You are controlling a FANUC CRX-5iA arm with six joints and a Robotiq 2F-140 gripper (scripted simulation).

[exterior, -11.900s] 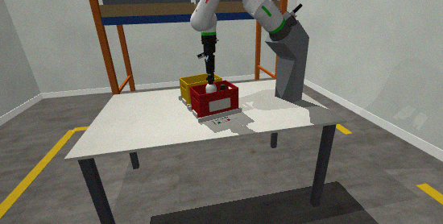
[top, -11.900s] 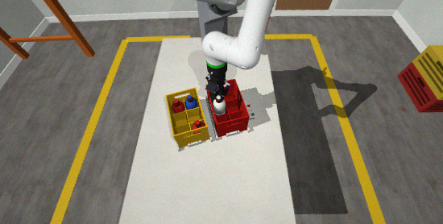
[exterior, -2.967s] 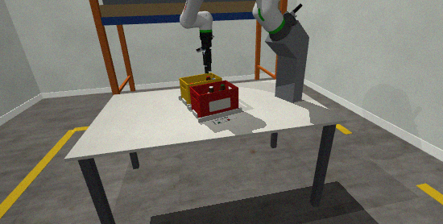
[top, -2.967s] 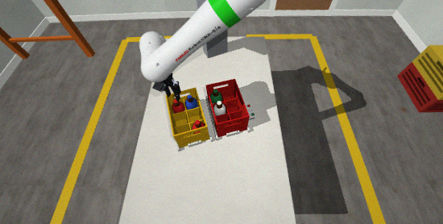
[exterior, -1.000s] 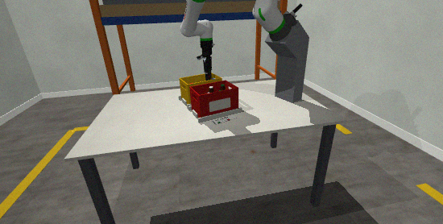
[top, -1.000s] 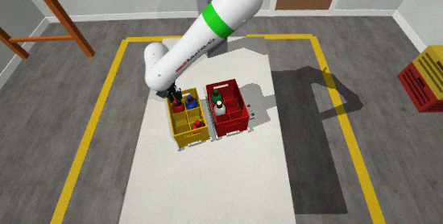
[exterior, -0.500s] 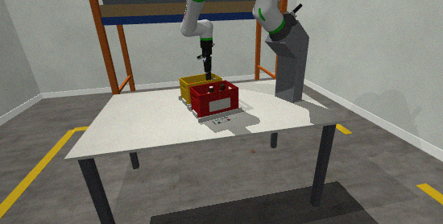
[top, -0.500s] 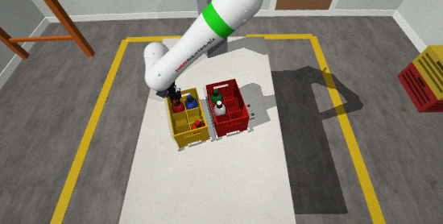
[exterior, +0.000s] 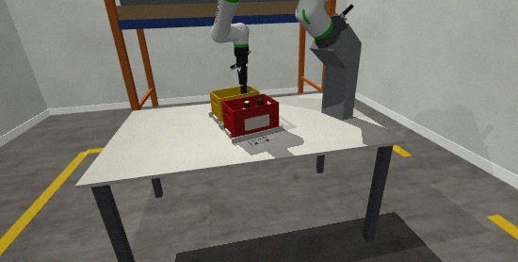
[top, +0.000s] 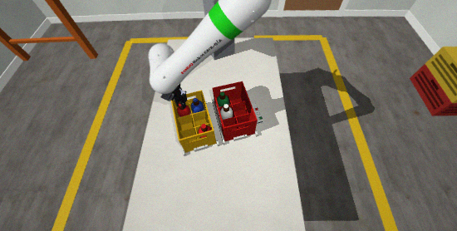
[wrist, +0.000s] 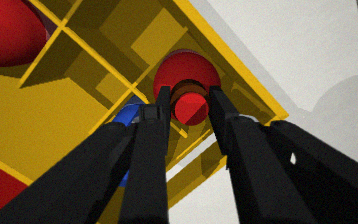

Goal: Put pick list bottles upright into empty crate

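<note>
Now: the red-labelled bottle 8 cm below my hand. From my hand the other things lie so: green-label bottle 13 cm behind, 21 cm to the left, 8 cm below; then blue-labelled bottle 5 cm behind, 7 cm to the left, 8 cm below; then yellow crate 5 cm ahead, 9 cm to the left, 9 cm below.
</note>
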